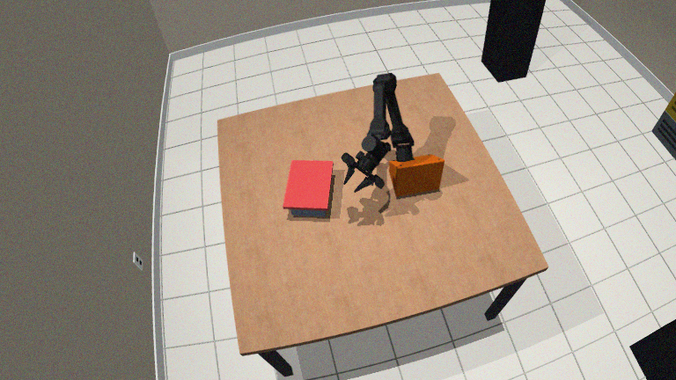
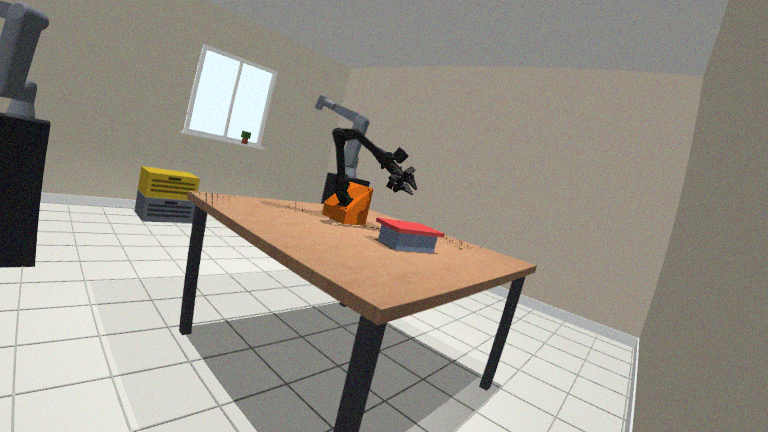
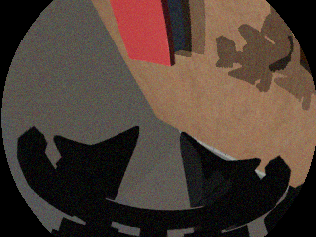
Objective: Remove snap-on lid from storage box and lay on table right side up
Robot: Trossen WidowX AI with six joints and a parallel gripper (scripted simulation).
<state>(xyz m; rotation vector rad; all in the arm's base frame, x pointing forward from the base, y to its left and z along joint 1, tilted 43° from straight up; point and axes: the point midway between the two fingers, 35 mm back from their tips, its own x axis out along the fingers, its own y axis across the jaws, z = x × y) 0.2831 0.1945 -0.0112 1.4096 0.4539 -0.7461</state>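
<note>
Right now the red lid is 18 cm to the right of my gripper tip, 14 cm below it and 14 cm ahead of it. The rest, counted from my gripper tip: storage box (19 cm below, 18 cm to the right, 14 cm ahead).
</note>
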